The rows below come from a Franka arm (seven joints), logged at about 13 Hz.
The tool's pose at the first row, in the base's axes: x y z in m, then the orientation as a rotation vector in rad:
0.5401 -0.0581 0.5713 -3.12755 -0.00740 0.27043
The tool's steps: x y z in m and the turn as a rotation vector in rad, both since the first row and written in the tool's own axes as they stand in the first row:
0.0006 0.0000 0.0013 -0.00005 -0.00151 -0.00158
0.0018 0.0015 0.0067 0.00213 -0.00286 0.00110
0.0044 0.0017 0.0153 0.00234 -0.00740 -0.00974
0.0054 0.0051 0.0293 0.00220 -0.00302 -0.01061
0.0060 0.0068 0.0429 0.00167 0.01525 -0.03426
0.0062 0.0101 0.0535 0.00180 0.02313 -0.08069
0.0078 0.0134 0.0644 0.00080 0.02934 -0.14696
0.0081 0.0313 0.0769 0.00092 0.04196 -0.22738
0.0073 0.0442 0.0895 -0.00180 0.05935 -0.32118
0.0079 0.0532 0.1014 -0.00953 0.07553 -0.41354
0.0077 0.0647 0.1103 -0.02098 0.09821 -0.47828
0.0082 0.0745 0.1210 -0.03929 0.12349 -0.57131
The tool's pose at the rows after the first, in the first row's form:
0.5405 -0.0581 0.5699 -3.12726 -0.00988 0.27278
0.5407 -0.0596 0.5644 -3.12515 -0.00539 0.27474
0.5418 -0.0597 0.5555 -3.12332 -0.02231 0.28170
0.5404 -0.0631 0.5415 -3.12397 -0.02368 0.27487
0.5387 -0.0648 0.5280 -3.12431 -0.06063 0.24612
0.5371 -0.0681 0.5175 -3.11890 -0.13288 0.23324
0.5368 -0.0713 0.5065 -3.10885 -0.23580 0.22261
0.5350 -0.0892 0.4941 -3.09133 -0.35958 0.20142
0.5321 -0.1021 0.4818 -3.06756 -0.50333 0.17242
0.5307 -0.1111 0.4699 -3.04216 -0.64497 0.14523
0.5290 -0.1225 0.4611 -3.02661 -0.74552 0.10869
0.5277 -0.1323 0.4505 -2.99915 -0.88992 0.06715

